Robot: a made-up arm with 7 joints.
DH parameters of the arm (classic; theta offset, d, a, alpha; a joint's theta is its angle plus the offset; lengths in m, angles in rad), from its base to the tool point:
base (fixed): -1.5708 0.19 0 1.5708
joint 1: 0 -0.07 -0.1 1.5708
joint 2: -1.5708 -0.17 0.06 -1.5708
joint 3: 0 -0.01 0.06 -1.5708
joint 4: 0 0.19 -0.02 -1.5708
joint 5: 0 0.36 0.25 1.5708
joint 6: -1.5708 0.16 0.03 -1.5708
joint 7: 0 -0.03 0.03 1.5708
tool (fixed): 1.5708 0.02 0 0
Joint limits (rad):
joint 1: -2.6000..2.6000
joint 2: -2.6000..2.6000
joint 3: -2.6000..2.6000
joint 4: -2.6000..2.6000
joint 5: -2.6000..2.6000
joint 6: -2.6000..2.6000
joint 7: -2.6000..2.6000
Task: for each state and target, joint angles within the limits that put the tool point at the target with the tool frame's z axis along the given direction. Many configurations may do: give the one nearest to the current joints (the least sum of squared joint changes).
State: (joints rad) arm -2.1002 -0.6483 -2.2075 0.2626 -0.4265 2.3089 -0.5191
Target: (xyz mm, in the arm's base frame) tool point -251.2 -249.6 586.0 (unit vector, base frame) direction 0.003 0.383 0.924
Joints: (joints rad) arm -2.5309 -0.6541 -2.5775 0.2870 0.3805 2.1253 0.0892
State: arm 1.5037 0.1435 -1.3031 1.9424 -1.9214 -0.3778 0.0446
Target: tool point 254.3 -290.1 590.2 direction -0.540 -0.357 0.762
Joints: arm 0.4566 0.6141 -1.8488 1.8771 -1.7800 0.0877 -0.8106
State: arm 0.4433 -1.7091 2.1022 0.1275 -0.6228 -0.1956 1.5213
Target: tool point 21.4 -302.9 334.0 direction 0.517 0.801 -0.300
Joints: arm 0.7048 -2.2847 2.0486 0.4206 -0.8833 -0.4656 1.6124
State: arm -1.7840 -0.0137 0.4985 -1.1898 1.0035 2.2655 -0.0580
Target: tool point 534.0 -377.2 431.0 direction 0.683 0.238 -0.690
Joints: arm -1.9804 -0.4403 0.4706 -1.1898 1.7228 2.4472 -0.0973
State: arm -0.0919 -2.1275 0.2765 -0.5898 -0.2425 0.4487 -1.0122
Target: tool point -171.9 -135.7 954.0 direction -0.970 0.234 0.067
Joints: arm -0.4657 -1.7953 0.4257 -0.7829 -0.6074 0.4324 -1.5555
